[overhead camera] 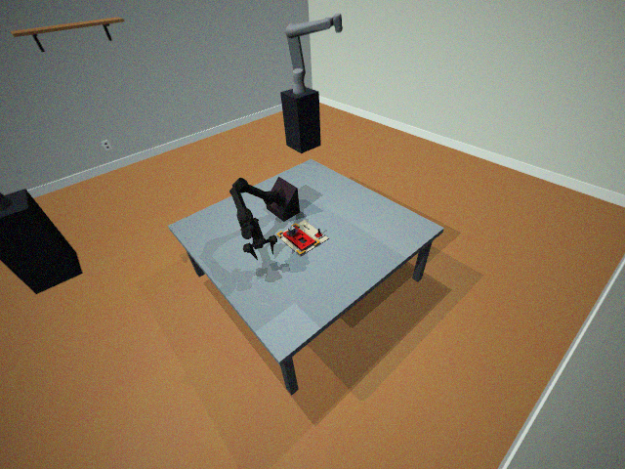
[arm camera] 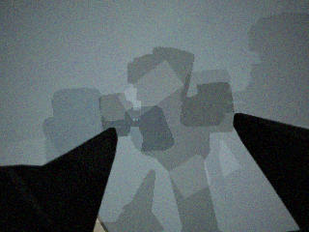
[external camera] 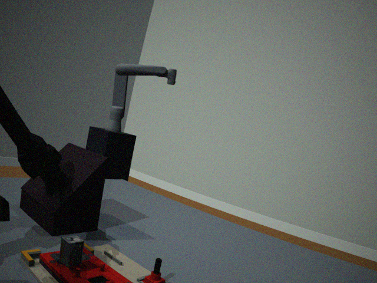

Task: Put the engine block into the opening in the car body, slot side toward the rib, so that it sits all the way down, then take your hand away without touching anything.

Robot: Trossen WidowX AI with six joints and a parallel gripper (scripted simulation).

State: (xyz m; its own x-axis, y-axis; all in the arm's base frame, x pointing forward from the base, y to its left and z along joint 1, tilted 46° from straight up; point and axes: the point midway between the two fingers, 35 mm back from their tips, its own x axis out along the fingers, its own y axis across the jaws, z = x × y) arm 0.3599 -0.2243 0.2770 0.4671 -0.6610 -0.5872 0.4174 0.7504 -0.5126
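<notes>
Now: the grey engine block 27 cm to the left of my gripper tip, 13 cm behind it and 5 cm below it. From my gripper tip the other things lie so: pale base plate 30 cm to the left, 9 cm below, 8 cm behind.
</notes>
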